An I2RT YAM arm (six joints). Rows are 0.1 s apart.
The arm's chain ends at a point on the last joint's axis. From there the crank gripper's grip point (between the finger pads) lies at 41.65 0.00 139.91 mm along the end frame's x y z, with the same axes.
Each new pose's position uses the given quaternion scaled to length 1; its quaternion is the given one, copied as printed.
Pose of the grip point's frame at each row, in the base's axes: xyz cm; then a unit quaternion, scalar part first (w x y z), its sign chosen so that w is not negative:
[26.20, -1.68, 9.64, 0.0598, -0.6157, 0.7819, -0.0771]
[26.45, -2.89, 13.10, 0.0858, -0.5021, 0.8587, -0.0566]
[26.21, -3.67, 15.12, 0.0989, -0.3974, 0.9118, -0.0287]
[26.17, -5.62, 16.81, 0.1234, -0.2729, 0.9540, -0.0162]
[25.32, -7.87, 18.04, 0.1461, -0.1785, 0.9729, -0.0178]
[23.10, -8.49, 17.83, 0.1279, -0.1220, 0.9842, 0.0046]
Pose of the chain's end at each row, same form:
[24.54, 3.03, 23.36, 0.0598, -0.6157, 0.7819, -0.0771]
[25.60, 0.90, 27.17, 0.0858, -0.5021, 0.8587, -0.0566]
[26.14, -1.00, 29.47, 0.0989, -0.3974, 0.9118, -0.0287]
[26.17, -3.94, 31.31, 0.1234, -0.2729, 0.9540, -0.0162]
[24.98, -6.65, 32.58, 0.1461, -0.1785, 0.9729, -0.0178]
[23.50, -8.06, 32.42, 0.1279, -0.1220, 0.9842, 0.0046]

